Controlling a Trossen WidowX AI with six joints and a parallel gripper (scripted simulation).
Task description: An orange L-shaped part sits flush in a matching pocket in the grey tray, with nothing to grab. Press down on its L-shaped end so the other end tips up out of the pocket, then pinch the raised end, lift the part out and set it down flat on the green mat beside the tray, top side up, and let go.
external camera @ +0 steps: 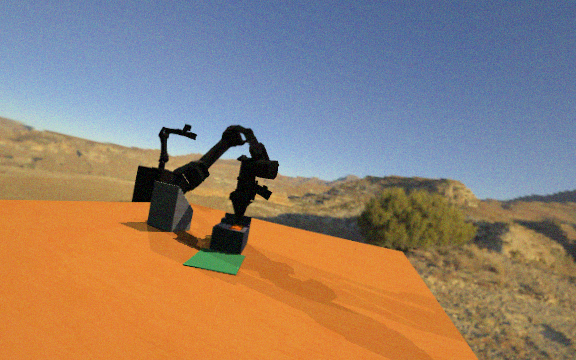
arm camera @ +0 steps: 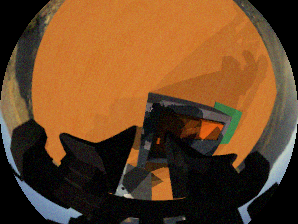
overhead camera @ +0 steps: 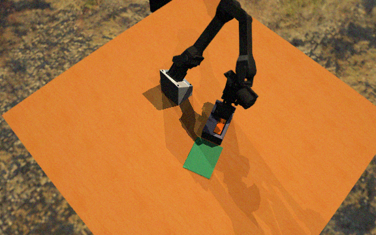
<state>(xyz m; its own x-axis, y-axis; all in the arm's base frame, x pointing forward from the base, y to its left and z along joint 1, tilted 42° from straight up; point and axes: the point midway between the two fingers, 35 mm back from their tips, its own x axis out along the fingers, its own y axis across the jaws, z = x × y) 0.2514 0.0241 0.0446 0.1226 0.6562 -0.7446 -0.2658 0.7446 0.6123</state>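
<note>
Now: the orange L-shaped part 50 mm to the right of my gripper tip, 20 mm below it and 10 mm ahead of it. Also, from my gripper tip: green mat (210 mm to the right, 80 mm below, 50 mm ahead).
</note>
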